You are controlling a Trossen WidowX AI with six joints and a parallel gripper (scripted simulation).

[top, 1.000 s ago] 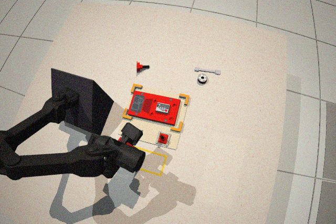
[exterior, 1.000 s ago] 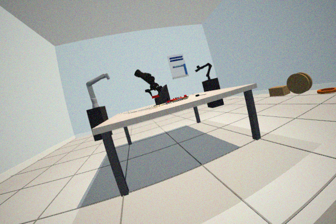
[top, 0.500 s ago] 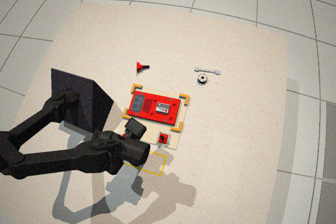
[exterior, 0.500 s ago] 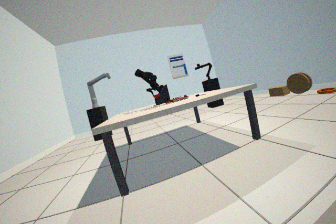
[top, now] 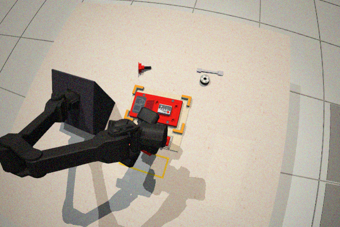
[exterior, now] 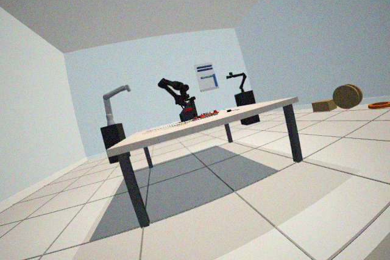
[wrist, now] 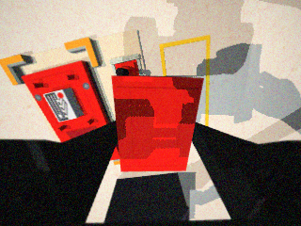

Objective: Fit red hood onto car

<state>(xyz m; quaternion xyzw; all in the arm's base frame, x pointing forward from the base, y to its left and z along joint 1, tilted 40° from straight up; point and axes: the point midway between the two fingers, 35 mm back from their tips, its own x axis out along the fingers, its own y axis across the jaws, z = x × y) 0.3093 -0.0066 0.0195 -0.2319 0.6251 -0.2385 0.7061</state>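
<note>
Now: gripper tip 16 cm to the right of the grey engine block and 9 cm above it. Round my gripper tip: hood (right at my gripper tip); grey wrench (39 cm to the left, 11 cm below, 10 cm ahead).
</note>
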